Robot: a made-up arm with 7 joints.
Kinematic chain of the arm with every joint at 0, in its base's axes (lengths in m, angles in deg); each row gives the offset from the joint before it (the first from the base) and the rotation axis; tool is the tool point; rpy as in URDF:
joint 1: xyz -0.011 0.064 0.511 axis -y
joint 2: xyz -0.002 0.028 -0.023 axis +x
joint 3: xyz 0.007 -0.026 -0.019 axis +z
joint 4: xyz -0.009 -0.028 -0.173 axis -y
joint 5: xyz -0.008 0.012 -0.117 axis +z
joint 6: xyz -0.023 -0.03 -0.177 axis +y
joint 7: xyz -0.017 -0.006 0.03 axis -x
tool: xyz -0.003 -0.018 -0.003 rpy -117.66 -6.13 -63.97
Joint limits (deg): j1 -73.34..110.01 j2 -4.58..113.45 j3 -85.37..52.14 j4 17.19..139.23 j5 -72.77..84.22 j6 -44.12..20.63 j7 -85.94..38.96
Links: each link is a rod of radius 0.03 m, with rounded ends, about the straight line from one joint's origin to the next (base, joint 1, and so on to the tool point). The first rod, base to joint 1, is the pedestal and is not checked.
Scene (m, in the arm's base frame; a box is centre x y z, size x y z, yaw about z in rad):
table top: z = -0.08
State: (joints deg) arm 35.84 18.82 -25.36 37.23 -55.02 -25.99 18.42
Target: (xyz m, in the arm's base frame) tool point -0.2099 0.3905 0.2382
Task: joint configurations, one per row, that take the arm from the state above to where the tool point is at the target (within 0.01 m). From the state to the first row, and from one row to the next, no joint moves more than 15 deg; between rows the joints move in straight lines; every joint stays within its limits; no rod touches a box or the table.
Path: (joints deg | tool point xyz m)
1: 21.85 23.49 -22.58 39.15 -57.29 -22.11 21.35 | 0.2502 0.2151 0.1156
2: 7.86 28.17 -19.81 41.07 -59.56 -18.22 24.29 | 0.1540 0.2504 0.0846
3: -6.13 32.84 -17.03 42.98 -61.83 -14.34 27.22 | 0.0578 0.2838 0.0788
4: -20.12 37.51 -14.26 44.90 -64.10 -10.45 30.16 | -0.0314 0.3147 0.0961
5: -34.11 42.19 -11.48 46.82 -66.37 -6.57 33.09 | -0.1079 0.3431 0.1322
6: -48.10 46.86 -8.71 48.74 -68.64 -2.69 36.03 | -0.1680 0.3684 0.1816
7: -62.09 51.53 -5.93 50.66 -70.91 1.20 38.96 | -0.2099 0.3905 0.2382

